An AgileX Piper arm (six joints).
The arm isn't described. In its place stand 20 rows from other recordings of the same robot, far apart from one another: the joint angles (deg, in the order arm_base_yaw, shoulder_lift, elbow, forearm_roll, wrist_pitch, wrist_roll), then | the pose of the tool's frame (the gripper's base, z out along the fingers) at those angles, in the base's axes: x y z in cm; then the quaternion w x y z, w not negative.
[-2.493, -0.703, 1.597, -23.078, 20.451, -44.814] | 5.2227, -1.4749, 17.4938, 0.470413, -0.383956, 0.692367, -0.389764
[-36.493, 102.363, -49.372, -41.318, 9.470, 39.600] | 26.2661, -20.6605, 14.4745, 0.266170, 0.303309, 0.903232, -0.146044
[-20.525, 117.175, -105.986, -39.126, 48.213, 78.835] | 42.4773, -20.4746, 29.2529, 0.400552, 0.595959, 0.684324, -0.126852
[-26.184, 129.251, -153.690, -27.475, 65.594, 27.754] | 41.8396, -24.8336, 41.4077, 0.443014, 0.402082, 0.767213, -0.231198
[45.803, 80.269, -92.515, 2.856, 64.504, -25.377] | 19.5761, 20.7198, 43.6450, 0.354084, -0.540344, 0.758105, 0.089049
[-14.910, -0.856, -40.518, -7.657, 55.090, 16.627] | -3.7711, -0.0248, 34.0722, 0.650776, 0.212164, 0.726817, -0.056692
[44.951, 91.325, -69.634, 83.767, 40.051, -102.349] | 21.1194, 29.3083, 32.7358, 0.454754, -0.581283, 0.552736, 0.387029
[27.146, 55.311, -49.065, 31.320, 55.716, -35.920] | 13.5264, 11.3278, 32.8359, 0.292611, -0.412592, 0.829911, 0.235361
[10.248, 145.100, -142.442, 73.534, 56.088, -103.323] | 53.3215, 16.9999, 26.5784, 0.589491, -0.547743, 0.553275, 0.215325
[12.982, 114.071, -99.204, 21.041, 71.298, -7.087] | 39.8614, 12.3654, 25.9509, 0.066499, -0.126436, 0.973127, 0.180599
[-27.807, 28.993, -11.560, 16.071, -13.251, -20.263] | 9.6481, -5.7412, 26.1622, 0.674288, 0.163820, 0.685879, -0.219245
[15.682, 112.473, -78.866, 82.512, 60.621, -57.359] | 37.2076, 18.6120, 23.7973, 0.209890, -0.190497, 0.794365, 0.537253
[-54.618, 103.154, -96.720, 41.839, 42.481, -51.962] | 27.6054, -31.7907, 35.7435, 0.479048, 0.167827, 0.855909, -0.098828
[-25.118, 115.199, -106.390, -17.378, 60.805, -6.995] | 39.3828, -21.0838, 28.8750, 0.168640, 0.109503, 0.959095, -0.199264
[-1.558, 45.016, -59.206, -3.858, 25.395, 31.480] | 14.7589, -0.6641, 44.3454, 0.652791, 0.199068, 0.716929, 0.142298
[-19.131, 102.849, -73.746, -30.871, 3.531, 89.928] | 39.5155, -14.0118, 26.5906, 0.494609, 0.544671, 0.656727, 0.165547
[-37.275, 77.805, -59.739, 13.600, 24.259, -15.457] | 24.3978, -17.4645, 31.7738, 0.435315, 0.242219, 0.859600, -0.113661
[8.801, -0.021, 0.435, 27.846, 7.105, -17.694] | 5.5113, 1.3853, 20.0754, 0.683504, -0.012810, 0.717429, 0.133994
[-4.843, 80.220, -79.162, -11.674, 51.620, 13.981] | 29.7608, -3.9702, 38.1197, 0.365686, 0.122014, 0.920180, -0.068226
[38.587, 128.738, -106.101, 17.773, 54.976, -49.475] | 36.1576, 31.7609, 18.0621, 0.161765, -0.629553, 0.749802, 0.123659
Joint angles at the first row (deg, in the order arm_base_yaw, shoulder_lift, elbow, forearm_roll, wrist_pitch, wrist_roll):
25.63, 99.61, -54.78, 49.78, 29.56, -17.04
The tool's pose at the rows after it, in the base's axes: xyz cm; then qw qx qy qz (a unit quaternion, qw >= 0):
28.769, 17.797, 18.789, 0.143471, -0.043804, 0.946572, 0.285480
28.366, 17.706, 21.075, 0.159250, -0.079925, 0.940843, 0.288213
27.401, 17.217, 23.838, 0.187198, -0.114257, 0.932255, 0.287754
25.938, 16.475, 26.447, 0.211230, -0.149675, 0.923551, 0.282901
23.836, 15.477, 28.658, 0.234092, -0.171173, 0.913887, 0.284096
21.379, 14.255, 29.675, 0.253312, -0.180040, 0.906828, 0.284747
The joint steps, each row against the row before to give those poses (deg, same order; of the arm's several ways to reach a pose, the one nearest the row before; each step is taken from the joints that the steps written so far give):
0.07, -0.62, -1.62, -1.47, 2.05, 0.01
0.00, -3.21, -1.41, -3.09, 2.85, -0.01
0.00, -4.86, -0.48, -3.15, 2.11, 0.00
0.00, -5.36, 0.01, -3.39, 2.68, 0.01
0.00, -6.27, 1.56, -1.68, 2.00, -0.01
0.00, -6.53, 3.77, -0.78, 0.42, 0.01

